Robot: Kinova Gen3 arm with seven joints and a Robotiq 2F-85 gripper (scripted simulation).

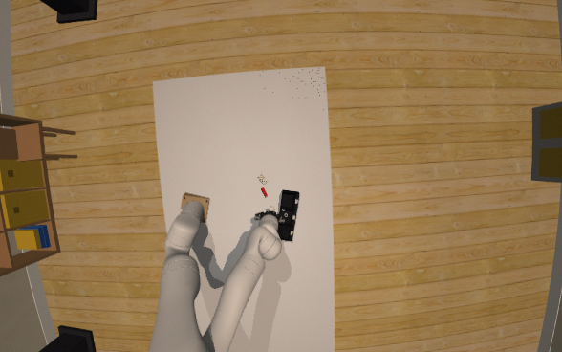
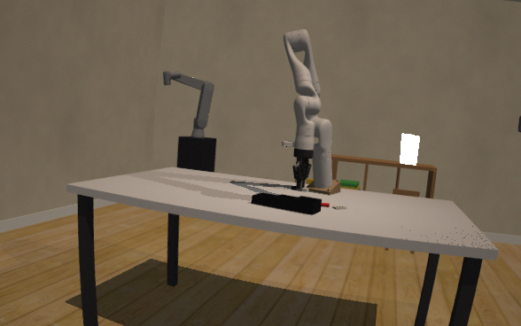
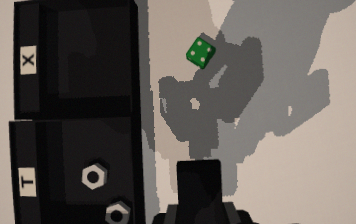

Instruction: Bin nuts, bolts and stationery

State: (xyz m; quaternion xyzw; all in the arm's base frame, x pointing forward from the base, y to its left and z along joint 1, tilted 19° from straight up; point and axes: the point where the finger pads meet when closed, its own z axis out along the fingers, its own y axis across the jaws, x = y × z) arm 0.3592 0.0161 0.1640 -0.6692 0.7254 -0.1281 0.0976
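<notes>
Right now my hand is 20 mm above the black eraser and 10 mm to the right of it. From my hand the other things lie so: black double bin: 80 mm ahead, 60 mm below, 30 mm to the right; then red battery: 90 mm to the left, 70 mm below, 40 mm behind; then green die: 100 mm to the right, 70 mm below, 20 mm behind.
</notes>
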